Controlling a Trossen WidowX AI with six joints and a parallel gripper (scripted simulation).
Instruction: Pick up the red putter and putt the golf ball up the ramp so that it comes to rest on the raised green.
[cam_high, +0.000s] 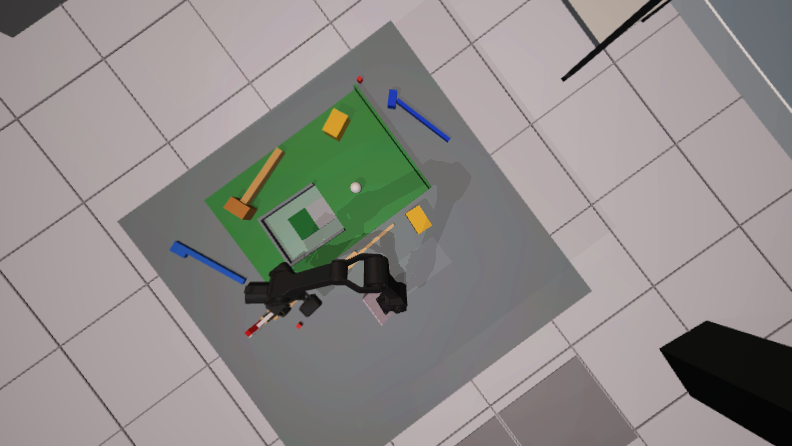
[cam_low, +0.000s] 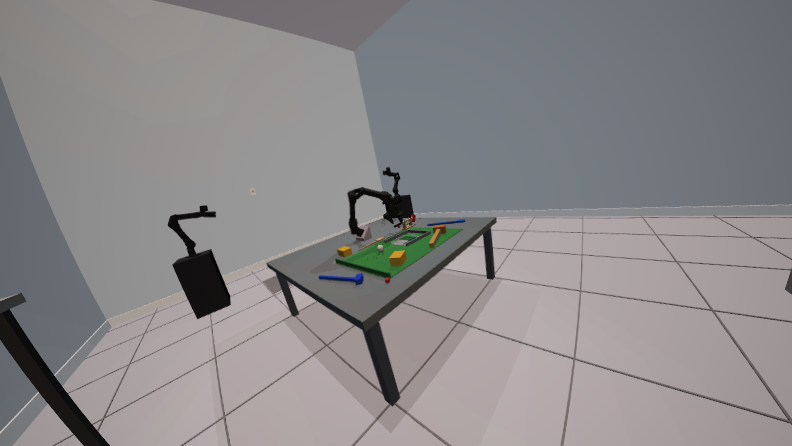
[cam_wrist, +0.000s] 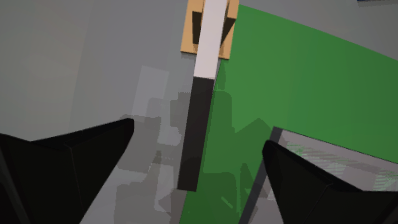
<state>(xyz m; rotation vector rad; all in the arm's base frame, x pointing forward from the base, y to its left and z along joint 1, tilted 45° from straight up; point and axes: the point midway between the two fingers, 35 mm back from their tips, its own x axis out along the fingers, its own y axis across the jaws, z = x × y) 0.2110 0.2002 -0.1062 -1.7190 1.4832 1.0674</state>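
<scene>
Right now the tan rod is 10 mm behind my gripper tip, 250 mm to the right of it and 70 mm below it. The rest, counted from my gripper tip: white golf ball 210 mm ahead, 350 mm to the right, 50 mm below.
</scene>
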